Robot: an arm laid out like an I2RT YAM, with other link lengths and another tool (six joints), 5 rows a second.
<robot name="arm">
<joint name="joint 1" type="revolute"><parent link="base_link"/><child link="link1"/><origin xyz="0.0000 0.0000 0.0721" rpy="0.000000 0.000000 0.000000"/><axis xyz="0 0 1"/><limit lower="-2.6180" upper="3.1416"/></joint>
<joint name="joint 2" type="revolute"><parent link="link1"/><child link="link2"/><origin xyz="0.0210 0.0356 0.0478" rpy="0.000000 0.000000 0.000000"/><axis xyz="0 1 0"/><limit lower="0.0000" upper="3.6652"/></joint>
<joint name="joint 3" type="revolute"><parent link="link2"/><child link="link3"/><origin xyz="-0.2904 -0.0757 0.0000" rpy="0.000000 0.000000 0.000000"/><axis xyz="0 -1 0"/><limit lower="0.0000" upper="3.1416"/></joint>
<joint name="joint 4" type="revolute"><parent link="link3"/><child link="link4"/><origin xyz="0.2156 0.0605 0.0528" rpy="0.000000 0.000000 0.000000"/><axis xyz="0 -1 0"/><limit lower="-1.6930" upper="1.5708"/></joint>
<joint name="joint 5" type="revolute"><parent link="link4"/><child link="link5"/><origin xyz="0.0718 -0.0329 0.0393" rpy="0.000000 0.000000 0.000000"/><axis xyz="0 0 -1"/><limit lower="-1.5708" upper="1.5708"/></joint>
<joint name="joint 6" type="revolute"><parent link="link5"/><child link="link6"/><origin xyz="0.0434 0.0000 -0.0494" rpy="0.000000 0.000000 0.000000"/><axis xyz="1 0 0"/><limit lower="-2.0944" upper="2.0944"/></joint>
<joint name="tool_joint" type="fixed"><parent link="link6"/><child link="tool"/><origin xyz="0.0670 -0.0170 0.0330" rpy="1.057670 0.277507 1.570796"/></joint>
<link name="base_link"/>
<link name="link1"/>
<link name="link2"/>
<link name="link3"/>
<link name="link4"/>
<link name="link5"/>
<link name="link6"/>
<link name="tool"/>
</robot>
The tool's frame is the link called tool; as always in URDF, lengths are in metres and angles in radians.
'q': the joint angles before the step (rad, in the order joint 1, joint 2, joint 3, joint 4, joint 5, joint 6). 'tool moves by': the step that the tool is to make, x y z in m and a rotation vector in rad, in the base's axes. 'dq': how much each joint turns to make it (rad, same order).
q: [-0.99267, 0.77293, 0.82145, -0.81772, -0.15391, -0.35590]
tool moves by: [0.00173, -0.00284, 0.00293, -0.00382, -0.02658, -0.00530]
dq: [-0.00729, 0.00505, -0.00025, 0.02513, -0.01538, 0.01348]
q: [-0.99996, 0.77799, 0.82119, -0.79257, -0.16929, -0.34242]
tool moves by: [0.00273, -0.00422, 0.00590, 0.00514, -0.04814, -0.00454]
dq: [-0.01956, 0.01252, 0.00885, 0.02918, -0.04034, 0.02253]
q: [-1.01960, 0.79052, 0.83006, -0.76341, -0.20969, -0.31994]
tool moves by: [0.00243, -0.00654, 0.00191, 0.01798, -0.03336, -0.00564]
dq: [-0.02899, 0.02647, 0.00520, 0.02593, -0.04254, 0.01336]
